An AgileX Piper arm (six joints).
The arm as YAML. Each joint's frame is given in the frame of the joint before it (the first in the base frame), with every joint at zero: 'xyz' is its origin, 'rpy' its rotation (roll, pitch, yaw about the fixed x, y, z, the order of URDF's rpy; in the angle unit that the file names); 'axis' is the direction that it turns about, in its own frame. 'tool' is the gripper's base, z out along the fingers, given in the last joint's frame.
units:
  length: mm
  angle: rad
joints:
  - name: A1
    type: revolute
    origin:
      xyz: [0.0, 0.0, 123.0]
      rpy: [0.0, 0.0, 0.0]
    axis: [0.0, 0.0, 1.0]
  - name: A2
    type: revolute
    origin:
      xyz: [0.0, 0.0, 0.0]
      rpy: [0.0, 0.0, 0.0]
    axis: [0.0, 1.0, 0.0]
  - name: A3
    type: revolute
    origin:
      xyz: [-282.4, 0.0, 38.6]
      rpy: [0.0, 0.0, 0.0]
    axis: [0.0, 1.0, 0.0]
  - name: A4
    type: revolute
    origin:
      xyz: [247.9, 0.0, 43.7]
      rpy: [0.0, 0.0, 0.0]
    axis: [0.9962, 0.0, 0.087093]
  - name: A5
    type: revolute
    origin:
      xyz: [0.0, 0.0, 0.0]
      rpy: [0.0, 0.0, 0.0]
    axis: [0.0, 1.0, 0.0]
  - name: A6
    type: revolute
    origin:
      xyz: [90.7, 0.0, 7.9]
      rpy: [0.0, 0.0, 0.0]
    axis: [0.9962, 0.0, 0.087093]
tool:
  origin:
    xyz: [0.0, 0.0, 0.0]
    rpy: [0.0, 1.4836, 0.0]
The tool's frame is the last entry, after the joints.
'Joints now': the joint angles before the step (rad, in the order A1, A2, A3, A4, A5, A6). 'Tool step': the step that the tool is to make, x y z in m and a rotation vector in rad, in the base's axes. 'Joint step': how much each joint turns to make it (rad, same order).
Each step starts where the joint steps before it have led.
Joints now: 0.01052, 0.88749, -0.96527, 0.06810, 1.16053, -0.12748
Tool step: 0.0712, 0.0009, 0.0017, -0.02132, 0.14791, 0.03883
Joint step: 0.00018, 0.29867, -0.19880, -0.00009, 0.05093, -0.04018
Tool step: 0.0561, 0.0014, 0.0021, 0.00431, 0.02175, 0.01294
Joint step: -0.00022, 0.20322, -0.18069, 0.01009, 0.00011, -0.01380
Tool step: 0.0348, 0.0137, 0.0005, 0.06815, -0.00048, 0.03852
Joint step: 0.02316, 0.12413, -0.12552, 0.07337, 0.00083, -0.01323
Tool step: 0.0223, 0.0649, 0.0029, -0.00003, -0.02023, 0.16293
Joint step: 0.19409, 0.11339, -0.13970, -0.01622, 0.00179, 0.03365
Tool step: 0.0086, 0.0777, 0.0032, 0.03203, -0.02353, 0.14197
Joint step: 0.19901, 0.12386, -0.16635, -0.00471, 0.00204, 0.06363
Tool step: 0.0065, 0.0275, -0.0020, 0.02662, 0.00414, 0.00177
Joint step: 0.05730, 0.06785, -0.08413, -0.00290, 0.00072, 0.06270
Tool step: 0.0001, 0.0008, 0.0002, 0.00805, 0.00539, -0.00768
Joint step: 0.00061, 0.00203, -0.00346, 0.00490, 0.00121, 0.01035
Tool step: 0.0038, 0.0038, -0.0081, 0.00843, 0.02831, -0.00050
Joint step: -0.00012, 0.02189, -0.00132, 0.01939, 0.00014, 0.00309
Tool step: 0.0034, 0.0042, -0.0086, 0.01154, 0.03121, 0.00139
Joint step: 0.00021, 0.02206, 0.00021, 0.02429, -0.00024, 0.00133
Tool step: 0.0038, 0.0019, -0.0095, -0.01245, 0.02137, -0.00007
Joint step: 0.00000, 0.02041, 0.00405, -0.00107, 0.00024, 0.00003
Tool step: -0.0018, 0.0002, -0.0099, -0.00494, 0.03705, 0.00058
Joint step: -0.00018, 0.00091, 0.03416, 0.01297, 0.00004, -0.00018
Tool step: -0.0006, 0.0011, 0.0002, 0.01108, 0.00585, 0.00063
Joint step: 0.00051, -0.00003, 0.00007, 0.01244, -0.00007, 0.00024
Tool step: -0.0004, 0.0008, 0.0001, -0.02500, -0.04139, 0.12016
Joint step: 0.00070, 0.00014, -0.00011, 0.00725, -0.00001, -0.13120
